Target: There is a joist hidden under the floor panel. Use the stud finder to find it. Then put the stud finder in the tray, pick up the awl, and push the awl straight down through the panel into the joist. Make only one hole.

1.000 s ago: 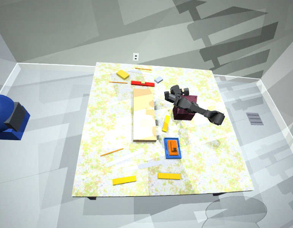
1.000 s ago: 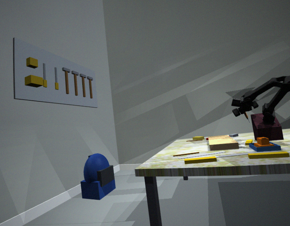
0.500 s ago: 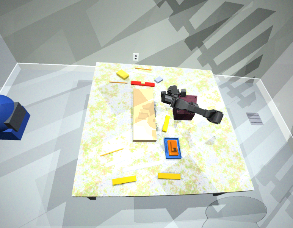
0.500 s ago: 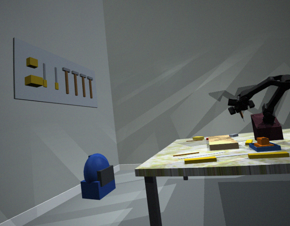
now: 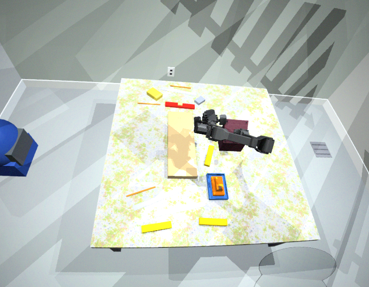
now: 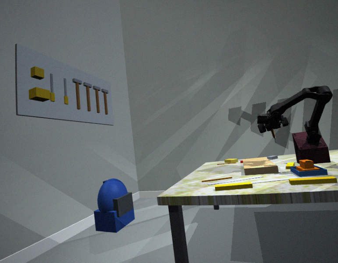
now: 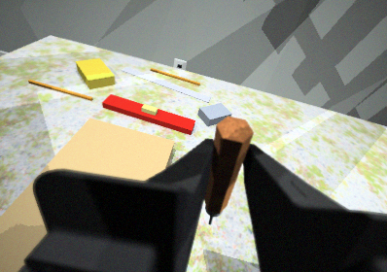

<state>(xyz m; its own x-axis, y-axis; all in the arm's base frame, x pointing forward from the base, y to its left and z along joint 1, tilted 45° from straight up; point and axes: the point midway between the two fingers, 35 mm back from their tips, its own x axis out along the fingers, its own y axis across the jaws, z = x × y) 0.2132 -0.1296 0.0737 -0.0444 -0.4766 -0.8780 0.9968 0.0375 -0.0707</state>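
Right now my gripper tip is 1 cm past the awl and 5 cm above it. The rest, counted from my gripper tip: red level 12 cm ahead, 31 cm to the right, 24 cm below; grey block 5 cm behind, 36 cm to the right, 25 cm below; orange stud finder 5 cm behind, 39 cm to the left, 21 cm below.
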